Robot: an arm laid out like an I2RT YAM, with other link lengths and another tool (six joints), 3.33 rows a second.
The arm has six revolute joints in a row. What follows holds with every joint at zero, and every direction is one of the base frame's.
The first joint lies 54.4 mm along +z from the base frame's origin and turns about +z.
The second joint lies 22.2 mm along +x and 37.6 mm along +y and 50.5 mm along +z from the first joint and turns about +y.
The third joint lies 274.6 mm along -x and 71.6 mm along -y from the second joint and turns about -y.
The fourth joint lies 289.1 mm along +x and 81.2 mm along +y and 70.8 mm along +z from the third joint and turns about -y.
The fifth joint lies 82.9 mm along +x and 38 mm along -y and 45.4 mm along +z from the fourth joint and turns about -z.
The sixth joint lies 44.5 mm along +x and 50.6 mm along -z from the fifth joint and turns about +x.
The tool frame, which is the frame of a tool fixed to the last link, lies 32 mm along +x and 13 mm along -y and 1 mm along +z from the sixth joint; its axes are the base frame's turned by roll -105.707, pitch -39.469 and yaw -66.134 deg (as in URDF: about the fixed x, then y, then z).
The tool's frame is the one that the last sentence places.
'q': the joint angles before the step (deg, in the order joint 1, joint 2, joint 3, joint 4, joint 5, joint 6). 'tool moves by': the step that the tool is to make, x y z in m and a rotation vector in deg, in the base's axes. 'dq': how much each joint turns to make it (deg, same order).
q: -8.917, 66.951, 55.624, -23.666, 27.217, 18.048
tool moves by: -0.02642, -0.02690, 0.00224, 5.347, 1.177, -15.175
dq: -4.923, 0.480, 3.556, -11.196, 4.833, 11.904
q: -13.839, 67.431, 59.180, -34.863, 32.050, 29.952
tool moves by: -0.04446, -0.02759, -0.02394, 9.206, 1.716, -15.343
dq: -8.327, -1.303, -1.688, -10.621, -1.513, 12.528
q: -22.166, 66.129, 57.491, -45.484, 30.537, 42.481
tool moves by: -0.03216, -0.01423, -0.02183, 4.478, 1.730, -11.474
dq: -5.759, -0.593, -2.772, -5.205, 0.236, 7.682
